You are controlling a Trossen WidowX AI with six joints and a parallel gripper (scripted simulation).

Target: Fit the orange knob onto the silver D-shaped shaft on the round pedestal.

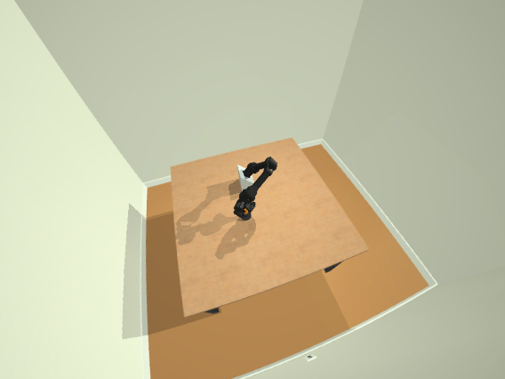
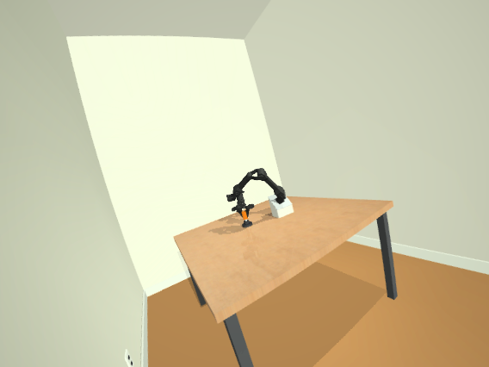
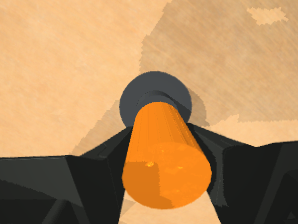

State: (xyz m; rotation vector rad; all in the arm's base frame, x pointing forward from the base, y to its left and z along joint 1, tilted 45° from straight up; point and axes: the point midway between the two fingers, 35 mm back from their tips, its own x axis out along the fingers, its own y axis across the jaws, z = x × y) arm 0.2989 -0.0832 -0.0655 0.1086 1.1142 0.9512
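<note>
The orange knob is 30 mm above my gripper tip. Also, from my gripper tip: pedestal: 40 mm below.
</note>
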